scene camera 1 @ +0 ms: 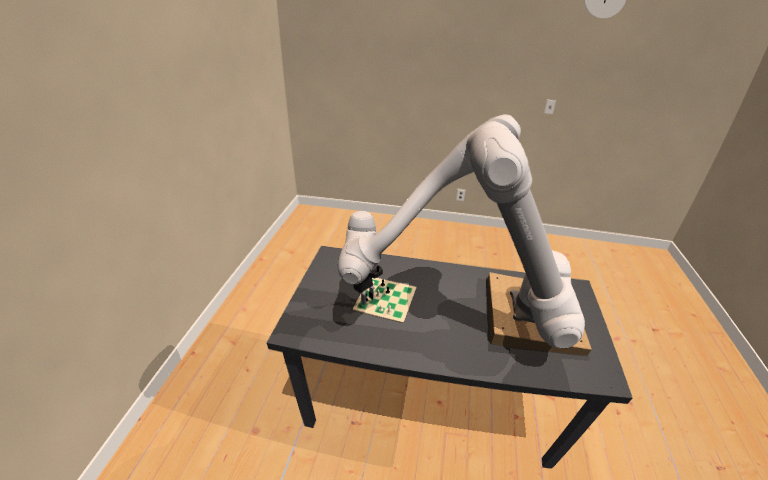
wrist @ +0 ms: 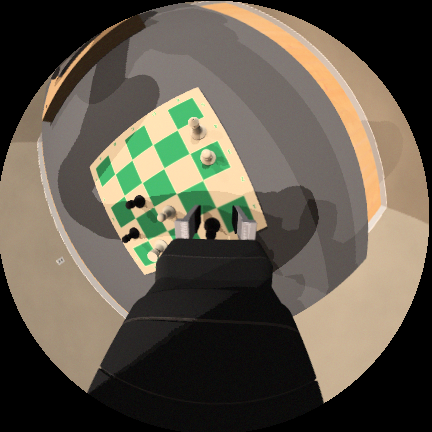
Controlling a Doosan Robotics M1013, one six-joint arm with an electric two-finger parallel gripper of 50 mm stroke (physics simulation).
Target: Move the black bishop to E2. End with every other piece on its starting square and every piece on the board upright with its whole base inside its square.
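Frame: origin at the arm's base, x ahead, y left, z up, level; metres.
Seen in the pictures: gripper, between the fingertips: (scene camera 1: pixel 367 301) (wrist: pixel 216 213).
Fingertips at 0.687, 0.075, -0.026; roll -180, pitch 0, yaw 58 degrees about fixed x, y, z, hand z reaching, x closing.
Pixels of each thing's top centre, then the offset from my fingertips to it, as dx, dy, dz.
- small green-and-beige chessboard, centre of its top: (wrist: pixel 158 187) (scene camera 1: pixel 385 297) -0.067, -0.049, -0.012
- black piece, centre of its top: (wrist: pixel 209 238) +0.012, -0.015, +0.032
- white piece, centre of its top: (wrist: pixel 159 218) -0.033, -0.055, +0.020
The small green-and-beige chessboard (scene camera 1: pixel 400 303) (wrist: pixel 185 171) lies on the table. My gripper (scene camera 1: pixel 367 296) (wrist: pixel 216 213) is open low over the board, its fingers apart. In the wrist view a black piece (wrist: pixel 211 226), apparently the black bishop, shows between the fingers with a gap on each side; it looks upright. Its base is partly hidden, so I cannot tell its exact square. Two smaller black pieces, one (wrist: pixel 136 202) nearer the board's middle and one (wrist: pixel 132 234) nearer its edge, stand left of the gripper. The square labels are too small to read.
A white piece (wrist: pixel 167 213) stands close left of the left finger, another (wrist: pixel 158 248) beside the gripper body. Two more, a tall one (wrist: pixel 198 131) and a short one (wrist: pixel 208 157), stand farther up the board. The arm's wooden base (scene camera 1: pixel 498 316) is at the table's right.
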